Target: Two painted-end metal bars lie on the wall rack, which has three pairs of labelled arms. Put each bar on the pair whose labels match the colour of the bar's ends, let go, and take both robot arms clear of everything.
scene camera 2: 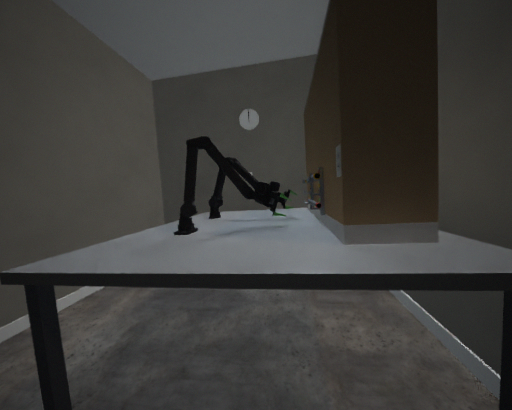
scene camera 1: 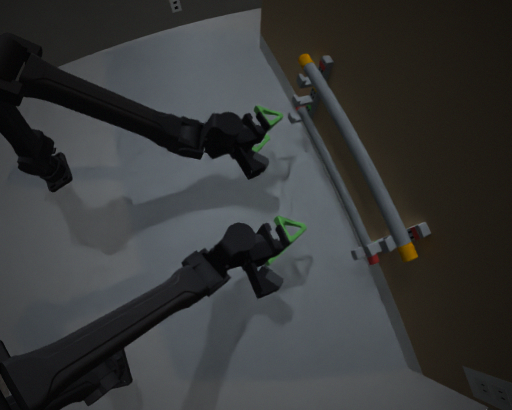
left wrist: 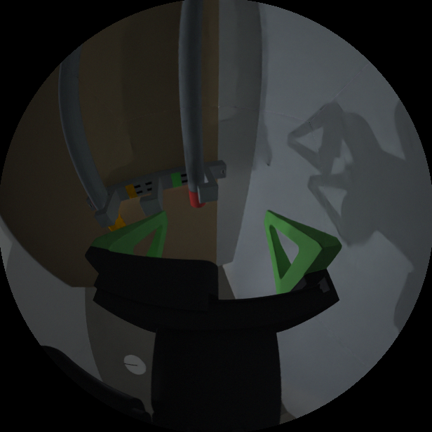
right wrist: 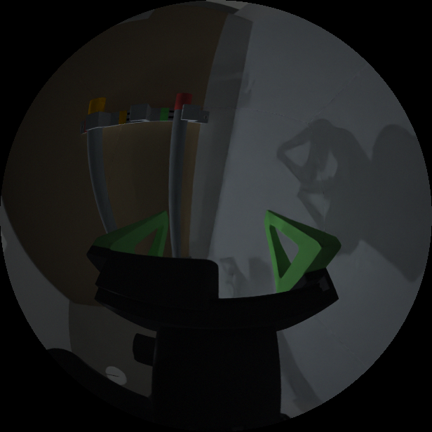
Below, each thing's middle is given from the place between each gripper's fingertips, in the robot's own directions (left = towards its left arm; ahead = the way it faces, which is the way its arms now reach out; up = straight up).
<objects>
I see the orange-ended bar [scene camera 1: 405, 247] 16 cm ahead of my right hand, 10 cm to the left of it and 17 cm above it.
The orange-ended bar is 190 mm to the right of my left hand, 150 mm above it and 70 mm ahead of it.
</objects>
